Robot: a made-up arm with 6 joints.
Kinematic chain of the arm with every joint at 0, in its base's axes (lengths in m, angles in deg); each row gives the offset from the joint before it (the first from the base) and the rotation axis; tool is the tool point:
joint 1: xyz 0 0 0.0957 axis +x
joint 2: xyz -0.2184 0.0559 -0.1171 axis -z
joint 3: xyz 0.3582 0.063 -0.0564 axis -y
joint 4: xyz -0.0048 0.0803 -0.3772 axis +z
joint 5: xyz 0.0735 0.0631 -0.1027 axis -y
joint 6: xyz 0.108 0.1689 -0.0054 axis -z
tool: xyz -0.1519 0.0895 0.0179
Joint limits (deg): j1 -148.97..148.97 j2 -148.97..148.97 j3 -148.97..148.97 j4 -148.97..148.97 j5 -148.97..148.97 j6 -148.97..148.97
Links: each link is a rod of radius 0.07 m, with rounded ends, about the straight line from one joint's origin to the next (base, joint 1, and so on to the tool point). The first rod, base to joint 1, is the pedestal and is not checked.
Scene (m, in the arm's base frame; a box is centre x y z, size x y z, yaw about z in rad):
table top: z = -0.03
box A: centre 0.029 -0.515 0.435 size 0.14 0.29 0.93 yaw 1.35
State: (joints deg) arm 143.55 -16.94 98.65 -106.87 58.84 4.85
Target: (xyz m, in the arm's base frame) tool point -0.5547 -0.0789 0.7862
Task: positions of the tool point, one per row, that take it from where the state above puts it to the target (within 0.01 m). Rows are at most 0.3 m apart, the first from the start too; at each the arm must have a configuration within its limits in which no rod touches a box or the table.
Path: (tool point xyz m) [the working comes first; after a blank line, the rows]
Joints at the target: 63.88 -101.16 124.53 -68.58 48.56 5.78
Straight joint move there: touches box A.

1: 0.5453 -0.4196 0.3375
2: 0.4911 -0.3928 0.5748
3: 0.4005 -0.2804 0.7798
4: 0.2857 -0.1042 0.9183
5: 0.0724 -0.1154 1.0037
6: -0.1724 -0.0930 1.0123
7: -0.3969 -0.0708 0.9324
8: -0.5547 -0.0789 0.7862

